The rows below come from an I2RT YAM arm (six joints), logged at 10 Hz.
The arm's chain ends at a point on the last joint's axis. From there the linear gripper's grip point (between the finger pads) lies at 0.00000 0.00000 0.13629 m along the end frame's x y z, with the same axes.
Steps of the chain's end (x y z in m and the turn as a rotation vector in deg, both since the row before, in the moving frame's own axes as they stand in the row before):
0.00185 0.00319 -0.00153 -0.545 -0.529 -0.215
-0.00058 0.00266 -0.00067 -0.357 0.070 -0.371
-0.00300 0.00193 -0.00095 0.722 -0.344 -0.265
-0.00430 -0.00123 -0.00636 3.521 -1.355 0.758
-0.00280 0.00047 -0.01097 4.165 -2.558 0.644
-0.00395 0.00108 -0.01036 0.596 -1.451 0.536
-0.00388 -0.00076 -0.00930 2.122 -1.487 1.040
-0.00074 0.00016 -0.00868 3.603 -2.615 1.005
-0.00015 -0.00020 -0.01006 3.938 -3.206 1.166
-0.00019 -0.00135 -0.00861 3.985 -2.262 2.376
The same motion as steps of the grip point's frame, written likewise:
0.00059 0.00449 -0.00154 -0.545 -0.529 -0.215
-0.00041 0.00351 -0.00067 -0.357 0.070 -0.371
-0.00382 0.00021 -0.00096 0.722 -0.344 -0.265
-0.00747 -0.00962 -0.00666 3.521 -1.355 0.758
-0.00882 -0.00946 -0.01147 4.165 -2.558 0.644
-0.00739 -0.00035 -0.01041 0.596 -1.451 0.536
-0.00737 -0.00584 -0.00944 2.122 -1.487 1.040
-0.00688 -0.00846 -0.00909 3.603 -2.615 1.005
-0.00767 -0.00963 -0.01059 3.938 -3.206 1.166
-0.00537 -0.01093 -0.00905 3.985 -2.262 2.376

